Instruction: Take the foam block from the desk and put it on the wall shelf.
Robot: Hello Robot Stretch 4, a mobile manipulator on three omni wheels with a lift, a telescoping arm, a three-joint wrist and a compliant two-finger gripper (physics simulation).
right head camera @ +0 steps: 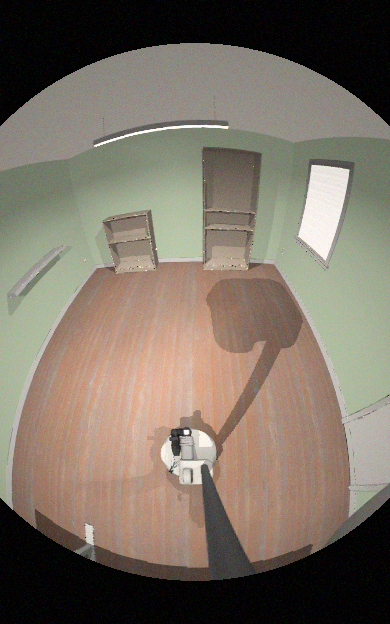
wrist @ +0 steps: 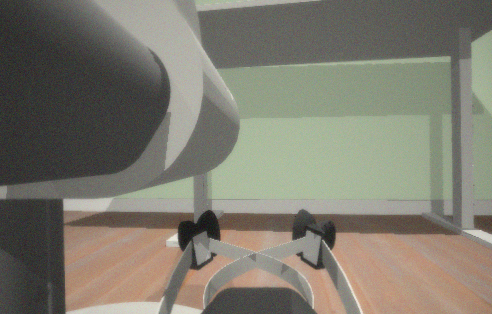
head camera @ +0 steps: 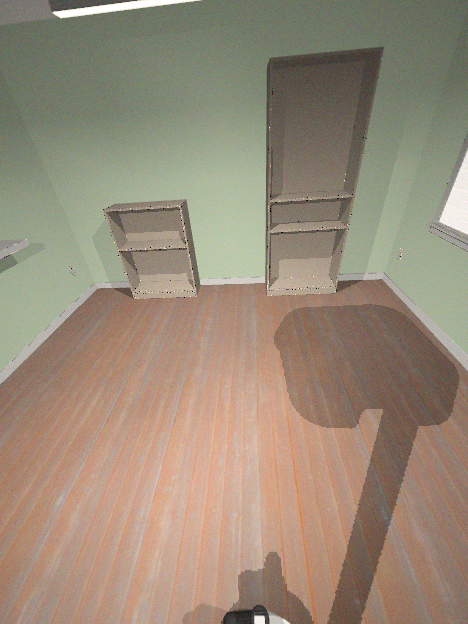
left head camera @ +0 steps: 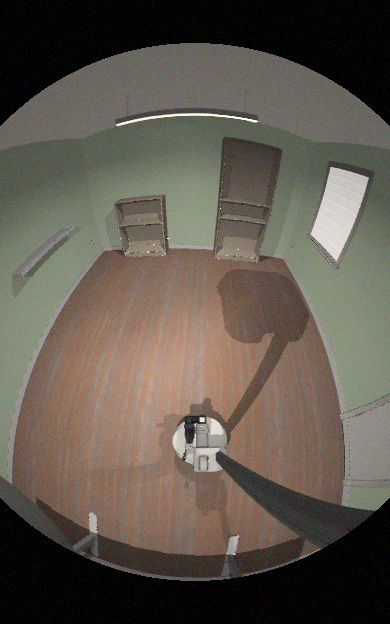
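The wall shelf (head camera: 11,246) (left head camera: 44,251) (right head camera: 36,270) is a grey board on the green left wall, partly cut off in the head camera view. The desk (wrist: 340,35) shows in the wrist view as a wide grey underside panel with upright legs. Its pale feet show at the bottom of the left and right head camera views. The foam block does not show in any view, and the desk top is out of sight. My gripper (wrist: 256,228) is open with nothing between its black fingertips. It is lower than the desk's panel and in front of the desk.
A low bookcase (head camera: 146,206) stands against the far wall, with a tall bookcase (head camera: 311,197) to its right. A window (left head camera: 345,210) (right head camera: 326,207) is on the right wall. My round white base (left head camera: 216,429) (right head camera: 207,442) stands on the wooden floor near the desk's feet.
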